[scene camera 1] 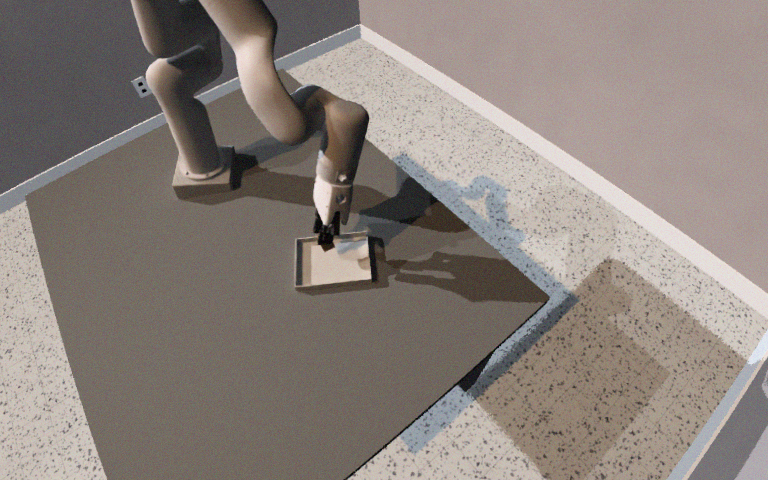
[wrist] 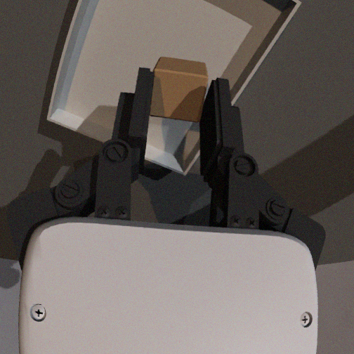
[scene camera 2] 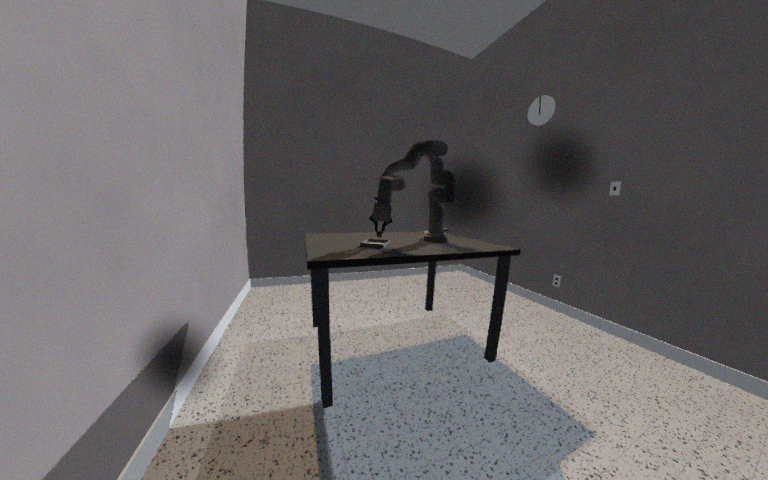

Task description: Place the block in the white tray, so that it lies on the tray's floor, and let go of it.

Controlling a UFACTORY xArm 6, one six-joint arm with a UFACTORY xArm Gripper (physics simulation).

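Where they show: gripper, between the fingertips: (scene camera 1: 322, 237) (scene camera 2: 379, 231); arm's base, origin of its link: (scene camera 1: 203, 164) (scene camera 2: 435, 233).
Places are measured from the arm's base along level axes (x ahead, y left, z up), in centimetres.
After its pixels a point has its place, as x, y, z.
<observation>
The orange-brown block (scene camera 1: 326, 247) {42.8, 19.1, 1.6} (scene camera 2: 379, 233) {41.4, 20.8, 2.4} (wrist: 179, 96) is between the fingers of my gripper (scene camera 1: 326, 236) {41.4, 19.1, 3.6} (scene camera 2: 379, 229) {41.4, 19.1, 3.6} (wrist: 178, 91), which is shut on it. The block sticks out past the fingertips and hangs a little above the tray, off the table. The white tray (scene camera 1: 339, 271) {46.5, 19.8, -4.0} (scene camera 2: 370, 245) {47.0, 27.3, -3.2} (wrist: 110, 65) is a shallow rectangular box with low walls. In scene camera 1 the block appears over the tray's back part, near its back wall. In the wrist view the tray's floor shows behind and around the block.
The brown table top (scene camera 1: 198, 316) {41.7, -12.5, -4.3} (scene camera 2: 339, 257) {62.4, 50.7, -4.3} surrounds the tray. The arm's base (scene camera 1: 203, 183) {6.9, -1.7, -0.2} (scene camera 2: 435, 237) {2.4, 6.8, -1.5} stands behind and left of the tray in scene camera 1. The arm's shadows fall to the right there, toward the table's edge. Walls stand beyond the table.
</observation>
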